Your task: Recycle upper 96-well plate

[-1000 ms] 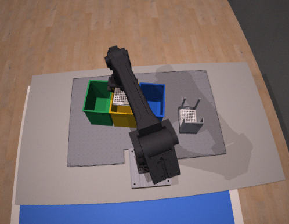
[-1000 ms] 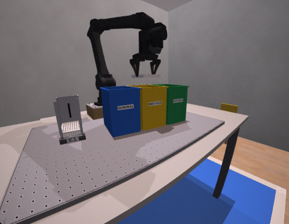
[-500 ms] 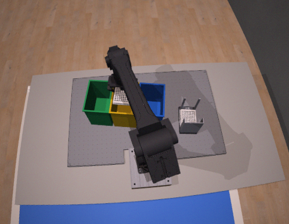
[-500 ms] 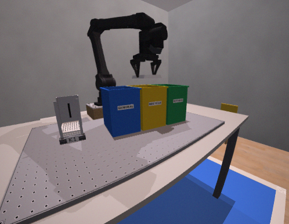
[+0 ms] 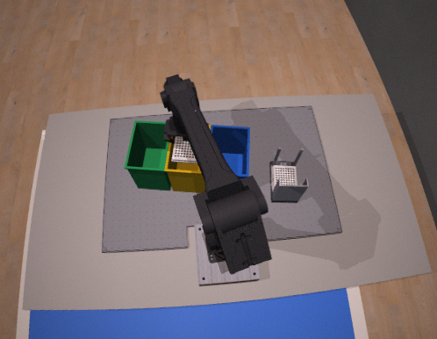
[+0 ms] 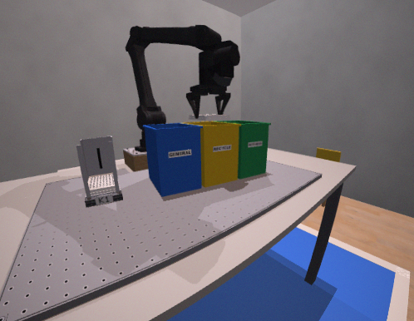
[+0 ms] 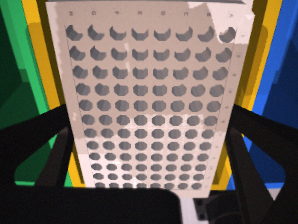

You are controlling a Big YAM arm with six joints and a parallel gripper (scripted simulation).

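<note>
Right now my hand is right at the 96-well plate. From my hand the other things lie so: blue general bin: 130 mm to the right, 120 mm below, 40 mm behind; green bin: 130 mm to the left, 120 mm below, 30 mm ahead; yellow recycle bin: 120 mm below.
</note>
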